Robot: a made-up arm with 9 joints. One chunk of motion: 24 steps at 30 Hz.
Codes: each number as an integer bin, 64 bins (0 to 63) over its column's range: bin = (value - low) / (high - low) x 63, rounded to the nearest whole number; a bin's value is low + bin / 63 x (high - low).
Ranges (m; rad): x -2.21..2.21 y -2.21..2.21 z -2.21..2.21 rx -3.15..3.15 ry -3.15..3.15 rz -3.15..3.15
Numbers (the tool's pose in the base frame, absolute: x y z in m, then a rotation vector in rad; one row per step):
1: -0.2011 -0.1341 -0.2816 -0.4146 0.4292 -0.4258
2: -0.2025 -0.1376 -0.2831 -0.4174 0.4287 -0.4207
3: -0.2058 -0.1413 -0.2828 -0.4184 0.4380 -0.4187
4: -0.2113 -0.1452 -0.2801 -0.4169 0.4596 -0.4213
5: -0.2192 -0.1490 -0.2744 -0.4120 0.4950 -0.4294
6: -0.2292 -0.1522 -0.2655 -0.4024 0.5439 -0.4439
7: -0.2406 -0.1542 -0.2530 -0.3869 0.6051 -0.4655
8: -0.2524 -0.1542 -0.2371 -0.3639 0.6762 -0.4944
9: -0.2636 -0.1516 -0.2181 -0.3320 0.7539 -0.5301
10: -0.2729 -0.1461 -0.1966 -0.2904 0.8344 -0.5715
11: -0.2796 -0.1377 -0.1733 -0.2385 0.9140 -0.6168
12: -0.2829 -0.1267 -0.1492 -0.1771 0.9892 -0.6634
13: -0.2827 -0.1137 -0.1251 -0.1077 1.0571 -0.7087
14: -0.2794 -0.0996 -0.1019 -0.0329 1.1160 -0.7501
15: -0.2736 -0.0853 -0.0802 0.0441 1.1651 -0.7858
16: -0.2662 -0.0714 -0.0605 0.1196 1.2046 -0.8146
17: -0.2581 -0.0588 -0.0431 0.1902 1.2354 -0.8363
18: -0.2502 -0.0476 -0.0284 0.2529 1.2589 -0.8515
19: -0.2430 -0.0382 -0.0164 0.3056 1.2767 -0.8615
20: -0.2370 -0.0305 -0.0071 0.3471 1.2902 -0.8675
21: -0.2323 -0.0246 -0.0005 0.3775 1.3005 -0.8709
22: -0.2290 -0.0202 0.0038 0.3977 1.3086 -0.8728
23: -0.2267 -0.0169 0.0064 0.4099 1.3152 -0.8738
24: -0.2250 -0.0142 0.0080 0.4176 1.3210 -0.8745
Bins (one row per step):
1: 29 30 27 27 36 27
2: 29 30 27 27 36 27
3: 29 29 27 27 36 27
4: 28 29 28 27 36 27
5: 28 29 28 27 36 27
6: 28 29 28 27 37 27
7: 28 29 28 28 38 27
8: 28 29 28 28 38 27
9: 28 29 28 28 39 26
10: 28 29 29 29 40 26
11: 28 30 29 29 41 25
12: 27 30 29 30 41 25
13: 27 30 30 30 42 24
14: 28 30 30 31 43 24
15: 28 30 30 32 43 24
16: 28 30 31 33 44 23
17: 28 31 31 33 44 23
18: 28 31 31 34 44 23
19: 28 31 31 35 44 23
20: 28 31 31 35 44 23
21: 28 31 31 35 45 23
22: 28 31 32 35 45 23
23: 28 31 32 36 45 23
24: 28 31 32 36 45 23

